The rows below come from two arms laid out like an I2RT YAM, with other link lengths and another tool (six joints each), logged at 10 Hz.
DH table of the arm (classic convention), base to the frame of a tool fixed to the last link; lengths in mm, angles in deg. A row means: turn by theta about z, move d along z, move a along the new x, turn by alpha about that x. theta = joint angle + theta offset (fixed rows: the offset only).
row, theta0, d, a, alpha
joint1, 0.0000, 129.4, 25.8, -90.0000
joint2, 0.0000, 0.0, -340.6, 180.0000
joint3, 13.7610, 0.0, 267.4, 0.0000
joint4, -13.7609, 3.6, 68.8, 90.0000
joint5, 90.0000, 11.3, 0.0, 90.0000
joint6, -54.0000, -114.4, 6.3, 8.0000
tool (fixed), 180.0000, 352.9, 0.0, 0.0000
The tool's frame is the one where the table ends.
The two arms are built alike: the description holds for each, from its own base.
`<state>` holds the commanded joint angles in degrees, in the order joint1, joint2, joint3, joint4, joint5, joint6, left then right.
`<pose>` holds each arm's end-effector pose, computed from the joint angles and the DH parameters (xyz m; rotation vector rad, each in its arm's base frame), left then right.
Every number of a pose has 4 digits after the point. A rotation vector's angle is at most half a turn.
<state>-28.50 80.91 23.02 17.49 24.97 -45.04 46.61 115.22 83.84 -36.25 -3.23 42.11</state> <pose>0.3118 -0.2352 0.0736 0.5619 2.2855 -0.6686 0.3861 0.4282 0.0906 0.7633 2.7762 0.7465</pose>
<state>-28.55 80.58 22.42 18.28 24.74 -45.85 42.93 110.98 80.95 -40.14 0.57 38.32</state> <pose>0.3109 -0.2341 0.0737 0.5457 2.2840 -0.6725 0.3967 0.3708 0.0994 0.7634 2.7465 0.6171</pose>
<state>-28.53 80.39 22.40 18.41 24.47 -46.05 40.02 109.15 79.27 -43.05 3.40 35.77</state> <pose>0.3120 -0.2333 0.0750 0.5389 2.2808 -0.6695 0.4030 0.3277 0.0973 0.7758 2.7364 0.5018</pose>
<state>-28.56 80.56 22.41 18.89 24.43 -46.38 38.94 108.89 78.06 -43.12 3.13 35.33</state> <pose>0.3132 -0.2340 0.0756 0.5330 2.2781 -0.6726 0.4021 0.3163 0.0913 0.7941 2.7457 0.4819</pose>
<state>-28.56 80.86 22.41 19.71 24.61 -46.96 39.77 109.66 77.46 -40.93 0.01 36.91</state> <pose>0.3148 -0.2357 0.0767 0.5241 2.2740 -0.6825 0.3952 0.3351 0.0857 0.8147 2.7693 0.5551</pose>
